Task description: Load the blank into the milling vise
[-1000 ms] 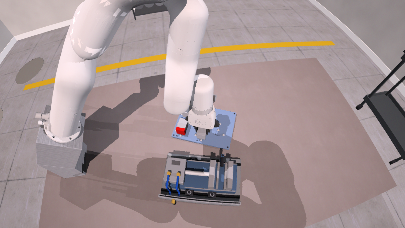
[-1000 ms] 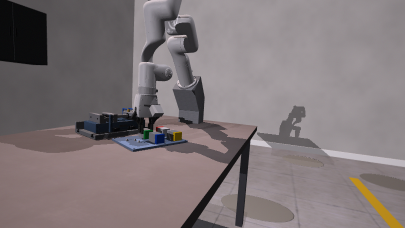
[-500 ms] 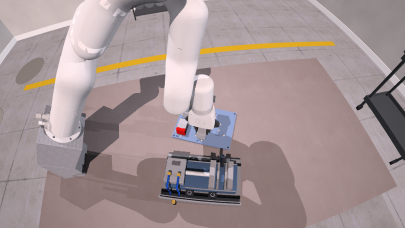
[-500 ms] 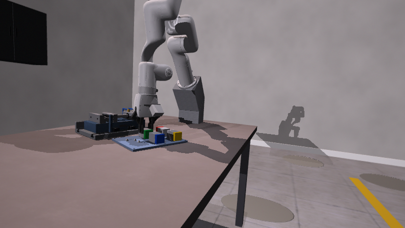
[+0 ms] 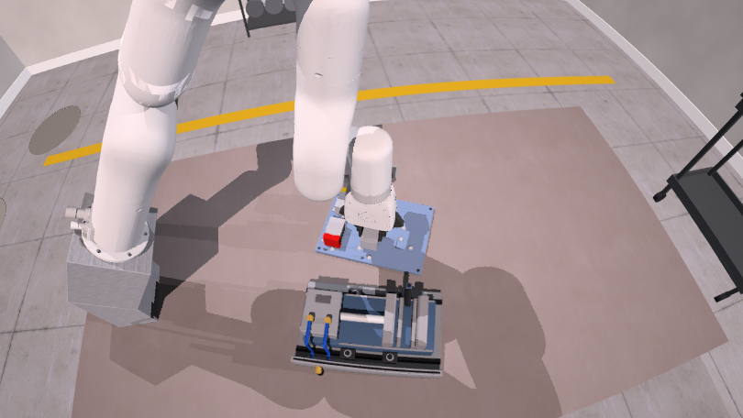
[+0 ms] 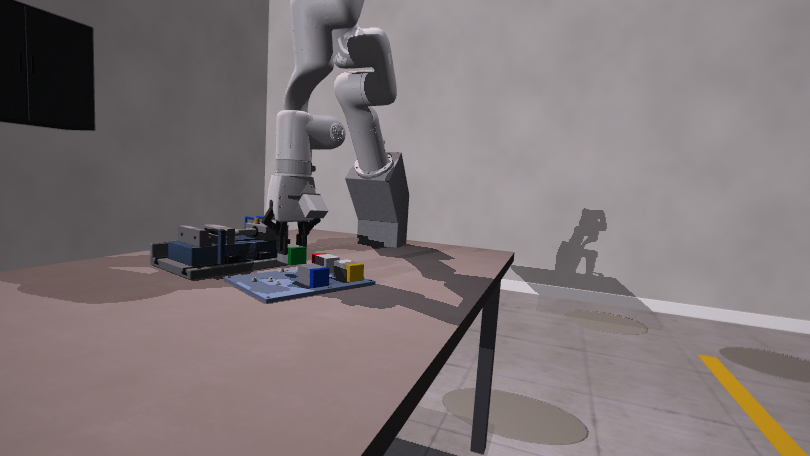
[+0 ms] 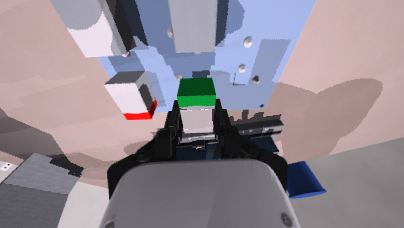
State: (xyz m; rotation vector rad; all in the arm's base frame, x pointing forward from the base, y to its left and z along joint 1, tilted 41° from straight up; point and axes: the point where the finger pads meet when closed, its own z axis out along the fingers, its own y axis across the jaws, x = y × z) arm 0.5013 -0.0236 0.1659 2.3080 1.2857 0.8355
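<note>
The blue infeed plate is 70 mm below my hand, 40 mm to the left of it and 30 mm ahead of it. Round my hand: red-ended blank (80 mm behind, 50 mm to the left, 50 mm below); then blue-ended blank (80 mm to the left, 50 mm below, 50 mm ahead); then green-ended blank (20 mm below).
</note>
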